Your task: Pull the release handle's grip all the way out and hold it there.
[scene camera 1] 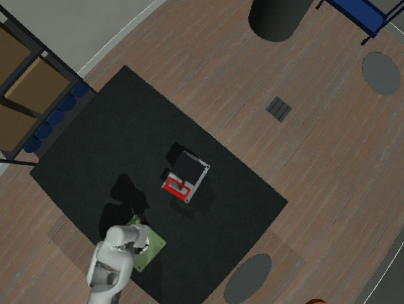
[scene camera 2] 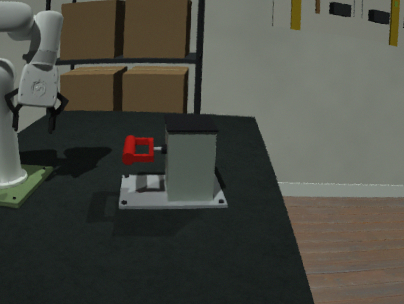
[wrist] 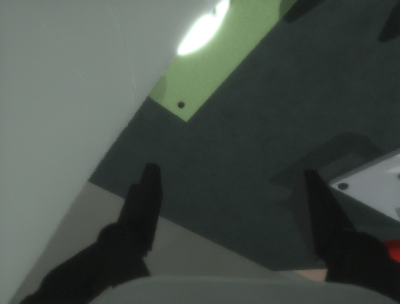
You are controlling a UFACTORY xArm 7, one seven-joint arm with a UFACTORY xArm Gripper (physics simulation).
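The release handle's red grip (scene camera 1: pixel 175 195) (scene camera 2: pixel 129 150) (wrist: pixel 395 251) is a hollow rectangular loop. In scene camera 2 it sticks out to the left of a pale housing (scene camera 2: pixel 190 167) with a dark lid (scene camera 1: pixel 190 167) (scene camera 2: pixel 191 124), joined by a short metal rod (scene camera 2: pixel 158 148). The housing stands on a light base plate (scene camera 2: pixel 142 201) (wrist: pixel 375 185). My gripper (scene camera 2: pixel 33 130) (wrist: pixel 227 183) is open and empty, to the left of the grip and higher, apart from it. In scene camera 1 the arm hides most of the gripper.
The arm stands on a green mounting plate (scene camera 1: pixel 156 245) (scene camera 2: pixel 31 186) (wrist: pixel 215 70) on the dark table top (scene camera 1: pixel 240 200) (scene camera 2: pixel 225 260) (wrist: pixel 240 120). A shelf rack (scene camera 2: pixel 199 75) with brown boxes (scene camera 2: pixel 92 31) stands behind. A dark cylinder (scene camera 1: pixel 277 20) stands on the floor.
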